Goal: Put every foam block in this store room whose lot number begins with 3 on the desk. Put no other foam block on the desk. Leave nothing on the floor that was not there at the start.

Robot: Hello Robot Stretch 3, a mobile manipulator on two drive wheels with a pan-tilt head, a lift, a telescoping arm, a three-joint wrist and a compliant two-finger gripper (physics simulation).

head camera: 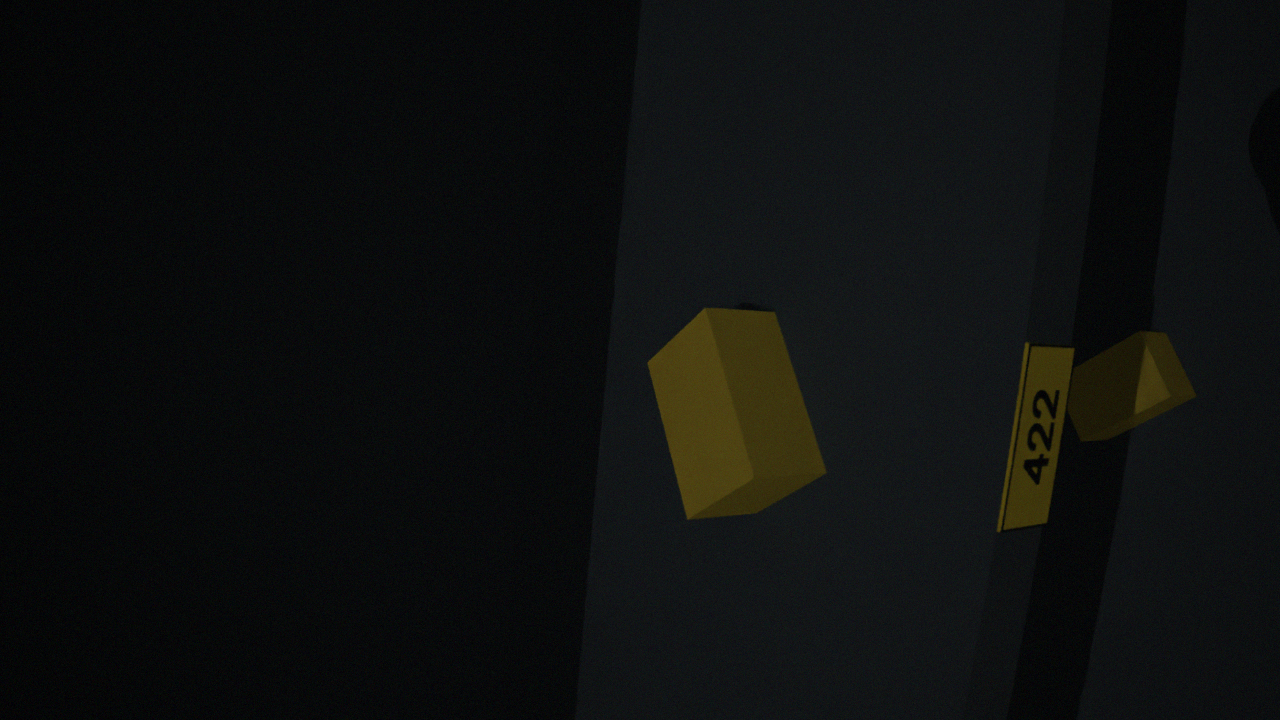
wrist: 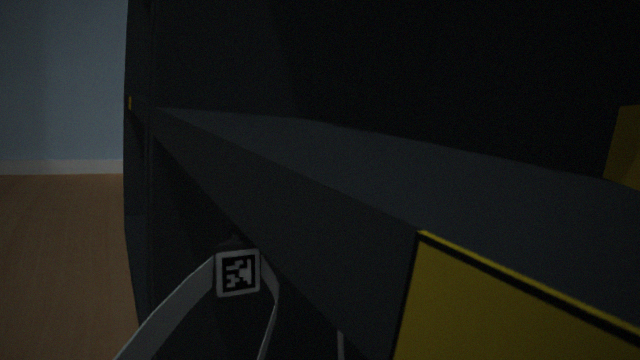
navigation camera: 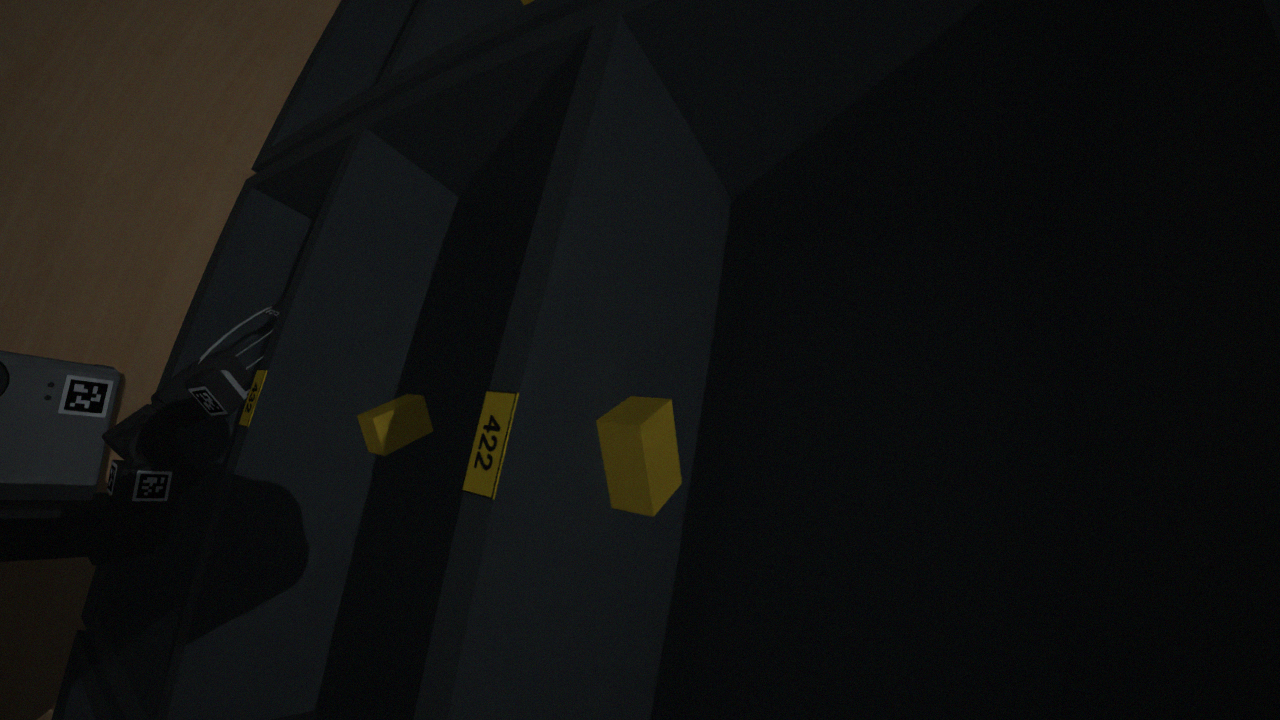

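Places are measured from the robot's base along level axes (x ahead, y left, z up), in centimetres.
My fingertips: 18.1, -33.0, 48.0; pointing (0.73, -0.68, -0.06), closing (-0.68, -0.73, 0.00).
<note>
For each thing: its top centre in the pictures, then the offset to it from my fingertips, as dx, dy, dz. "pt": a spot on its surface instead. Level surfaces: height alone.
- yellow foam block, centre of its top: (head camera: 696, 415) (navigation camera: 662, 456) -13.8, -7.8, +55.5
- yellow label 422, a spot on its surface: (head camera: 1038, 438) (navigation camera: 489, 442) pt -14.0, +7.5, +49.5
- second yellow block, centre of its top: (head camera: 1109, 387) (navigation camera: 404, 425) -15.0, -11.9, +9.8
- Brown floor, height of its surface: dz -48.0
- yellow thing, a spot on its surface: (navigation camera: 527, 1) pt +72.8, -20.6, +6.6
A yellow foam block (head camera: 733, 411) (navigation camera: 640, 456) lies on the shelf board behind the yellow label 422 (head camera: 1038, 438) (navigation camera: 490, 445). A second yellow block (head camera: 1114, 398) (navigation camera: 393, 425) lies on the neighbouring board, whose small label (navigation camera: 253, 398) seems to read 432. In the wrist view a yellow block (wrist: 625, 145) is cut by the right edge. No lot number shows on the blocks. My gripper (navigation camera: 248, 338) (wrist: 317, 238) is open at the shelf front; one finger shows in the wrist view, the other is mostly hidden by the board edge. The desk does not show.
A dark shelf unit (navigation camera: 559, 223) (wrist: 280, 185) fills much of the views. A large yellow label (wrist: 480, 305) is close to the gripper in the wrist view. Brown floor (navigation camera: 152, 152) (wrist: 65, 260) and a blue wall (wrist: 60, 75) lie beyond. Another yellow thing (navigation camera: 527, 1) shows at the top edge.
</note>
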